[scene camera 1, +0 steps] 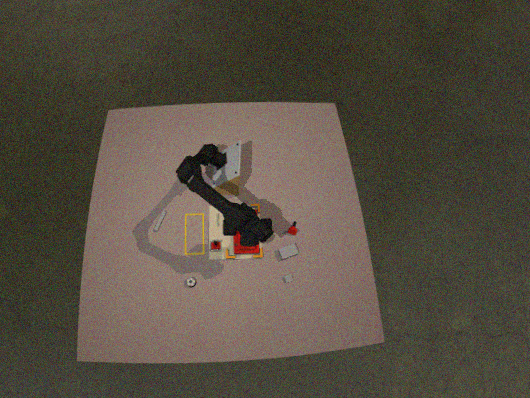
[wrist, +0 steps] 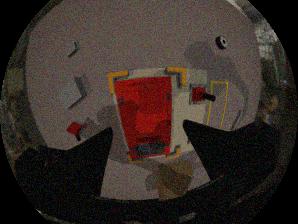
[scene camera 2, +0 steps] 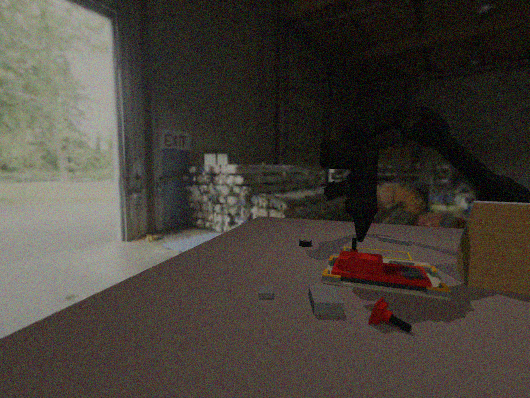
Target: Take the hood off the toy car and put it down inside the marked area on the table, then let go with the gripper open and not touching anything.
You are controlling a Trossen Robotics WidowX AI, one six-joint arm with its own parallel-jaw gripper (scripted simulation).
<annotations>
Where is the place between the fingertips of my gripper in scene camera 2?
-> At 361,237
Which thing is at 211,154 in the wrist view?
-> My gripper.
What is my gripper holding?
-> Nothing.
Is my gripper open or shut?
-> Open.
</annotations>
